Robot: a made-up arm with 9 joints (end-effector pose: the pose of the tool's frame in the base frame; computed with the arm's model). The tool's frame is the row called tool.
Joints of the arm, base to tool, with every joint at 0 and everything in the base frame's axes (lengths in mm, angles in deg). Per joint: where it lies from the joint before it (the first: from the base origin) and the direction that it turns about. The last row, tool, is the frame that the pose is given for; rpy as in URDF.
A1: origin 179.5 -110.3 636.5 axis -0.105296 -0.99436 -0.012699
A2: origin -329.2 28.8 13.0 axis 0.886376 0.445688 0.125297
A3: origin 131.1 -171.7 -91.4 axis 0 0 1
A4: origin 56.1 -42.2 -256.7 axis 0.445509 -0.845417 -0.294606
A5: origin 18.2 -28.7 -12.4 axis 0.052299 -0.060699 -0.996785
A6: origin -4.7 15.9 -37.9 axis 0 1 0
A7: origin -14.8 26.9 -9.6 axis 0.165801 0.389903 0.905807
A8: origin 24.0 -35.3 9.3 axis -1 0 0
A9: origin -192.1 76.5 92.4 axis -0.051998 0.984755 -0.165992
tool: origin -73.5 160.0 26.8 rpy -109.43 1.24 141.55
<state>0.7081 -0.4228 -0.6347 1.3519 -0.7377 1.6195 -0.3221 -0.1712 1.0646</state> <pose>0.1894 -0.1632 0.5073 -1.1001 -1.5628 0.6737</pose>
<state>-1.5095 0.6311 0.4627 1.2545 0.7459 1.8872 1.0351 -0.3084 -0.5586</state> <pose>-0.4598 -0.2059 0.6648 0.0093 -0.3191 -1.9505</pose>
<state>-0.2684 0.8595 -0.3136 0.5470 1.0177 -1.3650 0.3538 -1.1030 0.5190</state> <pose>-0.2673 0.3424 0.4297 -1.5287 -1.8845 0.1381</pose>
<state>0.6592 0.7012 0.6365 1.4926 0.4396 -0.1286 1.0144 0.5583 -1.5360</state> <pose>0.0992 0.2089 0.0445 1.1428 0.7435 1.3081</pose>
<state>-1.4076 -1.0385 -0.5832 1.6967 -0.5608 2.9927 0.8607 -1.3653 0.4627</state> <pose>0.5032 -0.7509 0.6867 0.1269 0.0014 -0.5584</pose>
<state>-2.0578 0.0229 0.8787 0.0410 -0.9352 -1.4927 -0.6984 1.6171 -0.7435</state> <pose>-0.1748 -0.0124 1.1944 -0.5273 -1.9266 1.2595</pose>
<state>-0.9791 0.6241 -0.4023 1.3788 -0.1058 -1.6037 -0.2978 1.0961 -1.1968</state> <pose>-0.0849 -0.1478 0.3451 1.7411 -0.9633 -1.6209</pose>
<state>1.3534 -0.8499 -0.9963 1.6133 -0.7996 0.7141 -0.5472 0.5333 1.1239</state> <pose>0.2523 -0.4083 0.7824 2.4355 1.1692 1.5478</pose>
